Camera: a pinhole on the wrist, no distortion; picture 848 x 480 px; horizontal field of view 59.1 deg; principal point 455.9 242.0 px. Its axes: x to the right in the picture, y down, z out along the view. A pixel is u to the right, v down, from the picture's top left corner.
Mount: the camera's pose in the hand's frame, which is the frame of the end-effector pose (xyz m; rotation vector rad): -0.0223 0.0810 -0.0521 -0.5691 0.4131 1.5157
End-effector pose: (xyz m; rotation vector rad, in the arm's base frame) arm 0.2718 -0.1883 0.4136 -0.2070 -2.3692 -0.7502
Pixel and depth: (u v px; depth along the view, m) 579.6 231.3 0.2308
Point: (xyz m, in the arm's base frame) 0.3238 0.0801 0.4328
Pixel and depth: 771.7 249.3 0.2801
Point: 0.3648 0.1533 0.4759
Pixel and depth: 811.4 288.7 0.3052
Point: 0.3888 0.1853 0.4796
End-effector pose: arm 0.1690 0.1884 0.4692 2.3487 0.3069 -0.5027
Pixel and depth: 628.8 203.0 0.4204
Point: 0.2165 -0.2675 0.5703
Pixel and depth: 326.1 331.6 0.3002
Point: 0.1072 -0.1216 0.4875
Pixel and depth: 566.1 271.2 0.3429
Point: 0.1710 -0.1825 0.5589
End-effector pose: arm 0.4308 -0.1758 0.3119 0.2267 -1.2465 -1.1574
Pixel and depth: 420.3 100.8 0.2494
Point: 0.4215 -0.0071 0.5240
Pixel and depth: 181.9 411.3 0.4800
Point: 0.2230 0.2474 0.5108
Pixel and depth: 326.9 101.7 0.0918
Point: 0.4740 -0.0944 0.4001
